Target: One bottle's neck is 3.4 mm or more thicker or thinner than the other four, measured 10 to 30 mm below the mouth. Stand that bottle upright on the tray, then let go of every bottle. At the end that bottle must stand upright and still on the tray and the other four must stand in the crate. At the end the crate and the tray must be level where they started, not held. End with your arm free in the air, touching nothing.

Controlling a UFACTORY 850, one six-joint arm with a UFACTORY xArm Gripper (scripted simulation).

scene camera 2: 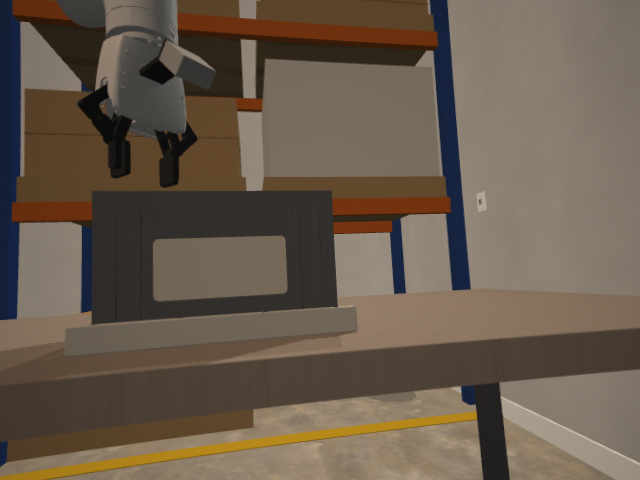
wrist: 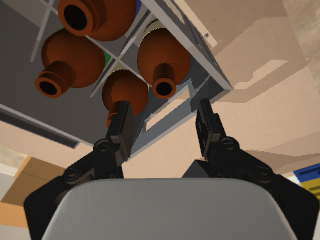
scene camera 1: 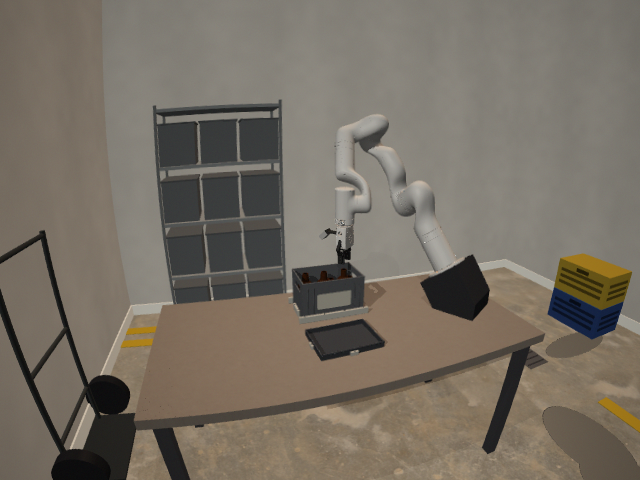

Labels:
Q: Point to a bottle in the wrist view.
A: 121, 85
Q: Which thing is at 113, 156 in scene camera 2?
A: My gripper.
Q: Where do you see a dark grey crate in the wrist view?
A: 80, 114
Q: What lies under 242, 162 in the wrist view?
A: My gripper.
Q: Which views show the dark grey crate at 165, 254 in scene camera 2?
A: Scene camera 2, the wrist view and scene camera 1: all of them.

